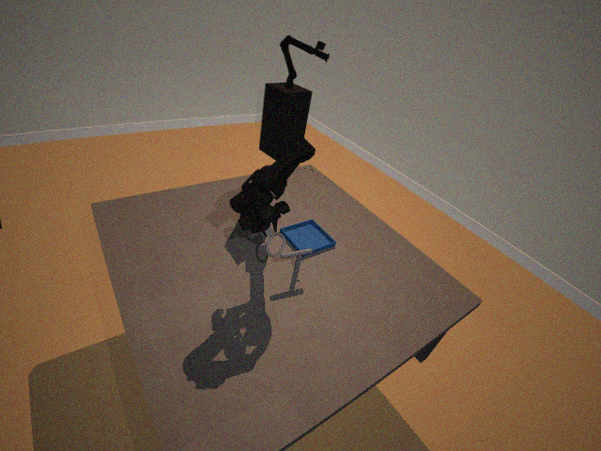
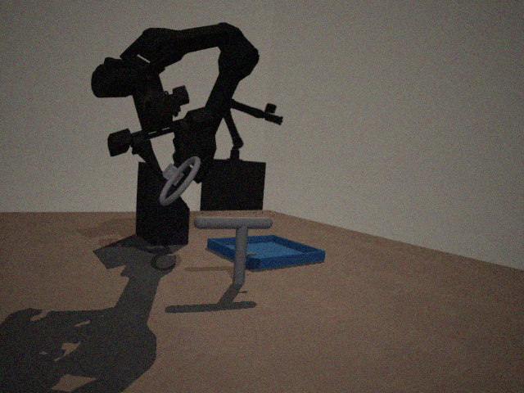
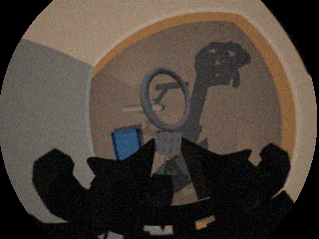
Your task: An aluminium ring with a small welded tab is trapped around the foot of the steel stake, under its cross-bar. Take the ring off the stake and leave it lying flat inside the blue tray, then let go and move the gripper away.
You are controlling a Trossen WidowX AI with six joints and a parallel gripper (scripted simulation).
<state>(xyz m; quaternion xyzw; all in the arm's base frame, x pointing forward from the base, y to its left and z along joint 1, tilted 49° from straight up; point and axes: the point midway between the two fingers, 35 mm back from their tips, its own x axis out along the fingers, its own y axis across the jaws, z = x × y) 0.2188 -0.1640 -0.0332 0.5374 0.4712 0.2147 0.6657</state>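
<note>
Now: the aluminium ring 50 mm ahead of my gripper tip and 20 mm to the right of it. Round my gripper tip: blue tray (270 mm to the left, 160 mm below, 40 mm behind).
</note>
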